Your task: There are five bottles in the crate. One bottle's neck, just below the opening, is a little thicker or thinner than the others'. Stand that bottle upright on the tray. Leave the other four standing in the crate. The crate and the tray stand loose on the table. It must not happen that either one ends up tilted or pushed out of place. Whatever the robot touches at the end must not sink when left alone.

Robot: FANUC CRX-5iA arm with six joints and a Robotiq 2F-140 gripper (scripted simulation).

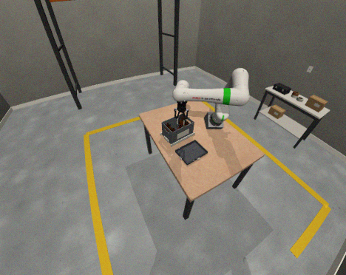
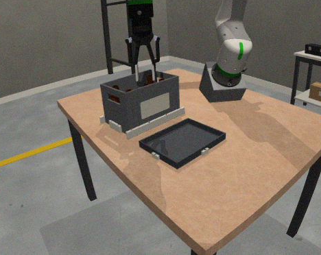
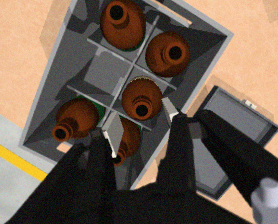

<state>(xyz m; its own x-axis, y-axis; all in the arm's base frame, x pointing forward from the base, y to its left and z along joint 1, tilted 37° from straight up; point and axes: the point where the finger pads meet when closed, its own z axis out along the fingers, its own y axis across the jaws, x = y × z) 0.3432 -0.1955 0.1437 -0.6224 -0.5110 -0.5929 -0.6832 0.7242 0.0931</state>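
My gripper is now 4 cm to the left of the dark grey crate and 13 cm above it. Also, from my hand: dark tray (2 cm ahead, 23 cm to the left, 20 cm below); bottle (9 cm behind, 9 cm to the right, 13 cm below).
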